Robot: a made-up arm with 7 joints. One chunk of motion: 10 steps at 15 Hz.
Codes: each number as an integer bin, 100 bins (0 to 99) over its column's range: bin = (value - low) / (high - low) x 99, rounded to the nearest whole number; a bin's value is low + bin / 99 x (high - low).
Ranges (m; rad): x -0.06..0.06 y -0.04..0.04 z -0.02..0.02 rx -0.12..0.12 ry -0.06..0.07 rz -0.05..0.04
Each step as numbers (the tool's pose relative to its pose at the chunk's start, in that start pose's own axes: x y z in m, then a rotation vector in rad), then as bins.
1 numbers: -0.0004 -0.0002 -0.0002 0.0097 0.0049 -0.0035
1 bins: 49 49 49 54 49 51
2 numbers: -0.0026 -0.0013 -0.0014 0.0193 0.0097 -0.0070
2 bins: 47 48 46 57 53 47
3 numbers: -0.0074 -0.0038 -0.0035 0.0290 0.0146 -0.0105
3 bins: 43 45 41 61 57 43
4 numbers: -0.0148 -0.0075 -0.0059 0.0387 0.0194 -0.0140
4 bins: 37 40 35 65 60 40
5 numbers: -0.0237 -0.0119 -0.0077 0.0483 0.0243 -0.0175
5 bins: 30 35 30 69 64 36
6 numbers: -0.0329 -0.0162 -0.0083 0.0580 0.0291 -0.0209
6 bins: 22 29 29 73 68 32
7 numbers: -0.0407 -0.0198 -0.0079 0.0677 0.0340 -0.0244
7 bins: 16 25 30 77 72 28
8 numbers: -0.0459 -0.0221 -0.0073 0.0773 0.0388 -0.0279
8 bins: 12 22 31 81 75 24
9 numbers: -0.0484 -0.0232 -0.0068 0.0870 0.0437 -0.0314
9 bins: 10 21 33 85 79 20
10 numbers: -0.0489 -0.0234 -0.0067 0.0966 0.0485 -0.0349
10 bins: 9 21 33 89 83 17
